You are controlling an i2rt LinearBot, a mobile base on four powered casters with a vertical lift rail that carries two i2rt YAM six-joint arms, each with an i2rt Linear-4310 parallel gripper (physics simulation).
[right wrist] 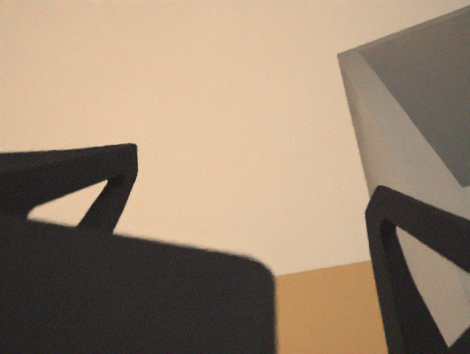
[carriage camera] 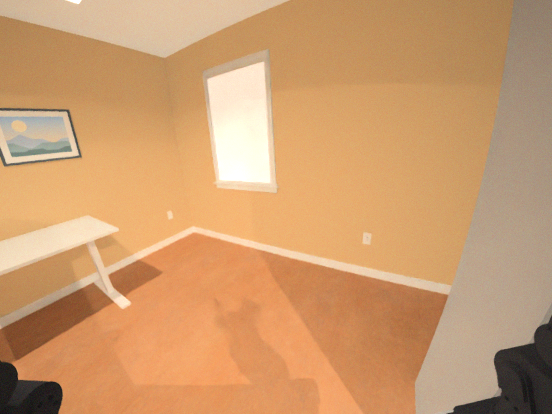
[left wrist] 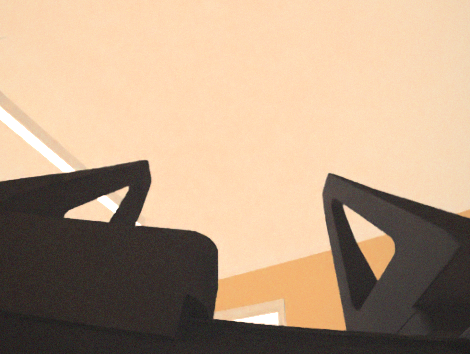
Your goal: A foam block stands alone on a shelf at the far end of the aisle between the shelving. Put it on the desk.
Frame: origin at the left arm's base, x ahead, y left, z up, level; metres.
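Seen in the pictures: left gripper, fingertip midpoint: [left wrist: 236,177]; right gripper, fingertip midpoint: [right wrist: 254,178].
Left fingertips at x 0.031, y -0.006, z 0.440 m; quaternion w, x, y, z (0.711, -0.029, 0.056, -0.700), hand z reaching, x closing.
Note:
A point is followed by its place in that frame.
The foam block does not show in these views. A white desk [carriage camera: 55,237] {z -0.158, x 1.185, y 1.364 m} stands at the left of the carriage camera view, against the wall, with its right end and one leg showing. A grey shelving unit [carriage camera: 492,225] {z 0.156, x 0.358, y -0.997 m} [right wrist: 390,130] {z 0.689, x 0.098, y -0.851 m} shows its side panel at the right of the carriage camera view, and its upper part at the right of the right wrist view. My left gripper [left wrist: 236,177] {z 0.440, x 0.031, y -0.006 m} is open with no thing between its fingers, pointing up toward the ceiling. My right gripper [right wrist: 254,178] {z 0.442, x 0.021, y -0.688 m} is open and empty too, also tilted up, with the shelving behind its right finger.
A window [carriage camera: 240,125] {z 0.592, x 2.166, y -0.059 m} and an outlet [carriage camera: 367,238] {z -0.474, x 1.469, y -1.195 m} are on the far wall. A framed picture [carriage camera: 37,137] {z 0.623, x 1.558, y 1.647 m} hangs above the desk. The shelving's side panel rises close by on the right, beside the right arm. Shadows fall on the orange floor [carriage camera: 200,325] {z -0.878, x 1.008, y 0.261 m}.

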